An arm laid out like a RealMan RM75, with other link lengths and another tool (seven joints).
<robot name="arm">
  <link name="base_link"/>
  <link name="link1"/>
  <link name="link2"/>
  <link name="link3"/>
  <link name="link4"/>
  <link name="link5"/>
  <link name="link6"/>
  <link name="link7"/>
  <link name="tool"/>
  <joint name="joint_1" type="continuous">
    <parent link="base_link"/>
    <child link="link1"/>
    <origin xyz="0 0 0.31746"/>
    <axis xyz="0 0 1"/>
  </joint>
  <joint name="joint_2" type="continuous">
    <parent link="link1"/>
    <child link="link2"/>
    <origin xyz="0 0 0" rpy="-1.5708 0 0"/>
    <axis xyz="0 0 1"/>
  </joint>
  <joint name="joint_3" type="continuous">
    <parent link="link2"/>
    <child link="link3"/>
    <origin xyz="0 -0.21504 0" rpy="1.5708 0 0"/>
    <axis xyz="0 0 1"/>
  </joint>
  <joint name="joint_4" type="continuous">
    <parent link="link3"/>
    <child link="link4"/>
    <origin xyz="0 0 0" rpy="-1.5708 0 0"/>
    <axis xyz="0 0 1"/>
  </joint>
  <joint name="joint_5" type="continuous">
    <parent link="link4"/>
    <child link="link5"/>
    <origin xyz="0 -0.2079 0" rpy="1.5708 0 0"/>
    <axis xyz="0 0 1"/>
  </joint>
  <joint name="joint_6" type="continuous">
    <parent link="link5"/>
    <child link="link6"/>
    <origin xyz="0 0 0" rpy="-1.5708 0 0"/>
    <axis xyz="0 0 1"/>
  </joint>
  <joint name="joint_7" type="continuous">
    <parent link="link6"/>
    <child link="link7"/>
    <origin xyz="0 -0.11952 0" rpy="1.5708 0 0"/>
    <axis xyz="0 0 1"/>
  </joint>
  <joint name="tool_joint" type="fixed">
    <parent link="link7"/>
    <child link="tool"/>
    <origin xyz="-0.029 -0.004 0.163" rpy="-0.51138 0 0.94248"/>
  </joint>
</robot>
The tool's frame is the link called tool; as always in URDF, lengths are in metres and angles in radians. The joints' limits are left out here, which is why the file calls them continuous.
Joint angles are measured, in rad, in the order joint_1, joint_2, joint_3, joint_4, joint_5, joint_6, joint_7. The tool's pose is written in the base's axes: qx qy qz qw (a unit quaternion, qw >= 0); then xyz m. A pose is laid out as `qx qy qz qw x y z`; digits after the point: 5 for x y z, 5 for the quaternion.
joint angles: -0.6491 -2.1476 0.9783 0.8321 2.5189 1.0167 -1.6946
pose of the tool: 0.93725 -0.22602 -0.26082 0.04944 -0.29629 0.43237 -0.04050
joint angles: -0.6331 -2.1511 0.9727 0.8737 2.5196 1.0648 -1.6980
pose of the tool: 0.93830 -0.22819 -0.25397 0.05507 -0.29309 0.42687 -0.03772
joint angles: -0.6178 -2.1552 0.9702 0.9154 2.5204 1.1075 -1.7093
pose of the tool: 0.93983 -0.22805 -0.24746 0.05898 -0.28960 0.42206 -0.03480
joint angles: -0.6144 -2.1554 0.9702 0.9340 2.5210 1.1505 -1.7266
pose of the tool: 0.94199 -0.22596 -0.23798 0.07048 -0.28606 0.41480 -0.03610
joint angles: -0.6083 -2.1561 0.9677 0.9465 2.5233 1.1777 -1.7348
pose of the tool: 0.94335 -0.22321 -0.23280 0.07790 -0.28582 0.40921 -0.03636
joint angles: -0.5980 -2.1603 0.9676 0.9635 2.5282 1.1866 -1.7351
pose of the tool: 0.94311 -0.22286 -0.23400 0.07828 -0.28689 0.40728 -0.03495
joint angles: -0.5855 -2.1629 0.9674 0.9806 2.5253 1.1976 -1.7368
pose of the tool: 0.94410 -0.22115 -0.23178 0.07770 -0.28728 0.40496 -0.03352
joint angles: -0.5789 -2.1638 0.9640 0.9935 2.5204 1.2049 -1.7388
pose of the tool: 0.94531 -0.21982 -0.22913 0.07466 -0.28632 0.40488 -0.03151
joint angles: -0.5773 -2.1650 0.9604 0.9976 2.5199 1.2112 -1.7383
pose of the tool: 0.94578 -0.21956 -0.22729 0.07505 -0.28581 0.40399 -0.03131
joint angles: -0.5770 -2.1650 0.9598 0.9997 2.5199 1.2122 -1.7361
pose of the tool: 0.94541 -0.22072 -0.22784 0.07464 -0.28562 0.40429 -0.03080
